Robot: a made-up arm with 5 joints.
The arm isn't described. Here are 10 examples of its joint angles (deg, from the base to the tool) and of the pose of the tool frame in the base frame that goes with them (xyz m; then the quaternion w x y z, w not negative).
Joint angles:
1: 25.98 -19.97 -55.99 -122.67 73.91
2: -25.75 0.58 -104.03 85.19 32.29
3: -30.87 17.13 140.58 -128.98 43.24
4: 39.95 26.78 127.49 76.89 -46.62
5: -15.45 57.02 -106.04 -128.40 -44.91
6: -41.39 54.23 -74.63 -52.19 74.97
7: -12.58 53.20 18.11 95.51 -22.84
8: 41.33 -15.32 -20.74 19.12 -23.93
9: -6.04 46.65 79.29 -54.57 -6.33
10: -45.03 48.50 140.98 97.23 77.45
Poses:
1: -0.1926 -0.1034 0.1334 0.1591 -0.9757 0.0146 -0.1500
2: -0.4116 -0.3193 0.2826 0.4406 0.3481 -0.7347 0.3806
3: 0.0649 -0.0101 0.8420 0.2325 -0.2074 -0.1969 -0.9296
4: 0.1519 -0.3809 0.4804 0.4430 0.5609 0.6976 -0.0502
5: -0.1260 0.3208 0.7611 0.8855 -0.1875 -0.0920 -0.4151
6: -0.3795 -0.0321 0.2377 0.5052 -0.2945 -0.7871 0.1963
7: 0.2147 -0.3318 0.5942 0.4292 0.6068 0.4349 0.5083
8: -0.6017 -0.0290 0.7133 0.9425 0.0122 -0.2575 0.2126
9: -0.4425 0.2484 0.6289 0.2366 -0.5505 0.5505 0.5813
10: 0.0750 0.1628 0.4810 0.6510 -0.3357 0.6788 -0.0514
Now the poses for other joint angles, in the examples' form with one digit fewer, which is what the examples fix.
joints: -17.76 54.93 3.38 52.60 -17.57
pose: 0.085 -0.233 0.860 0.578 0.327 0.349 0.661
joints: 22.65 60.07 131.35 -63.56 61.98
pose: -0.372 0.095 0.786 0.135 -0.374 0.433 0.809
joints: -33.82 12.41 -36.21 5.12 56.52
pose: -0.550 -0.035 0.618 0.858 -0.108 -0.423 0.270
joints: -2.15 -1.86 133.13 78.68 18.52
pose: 0.087 -0.373 0.541 0.493 0.357 0.685 -0.400
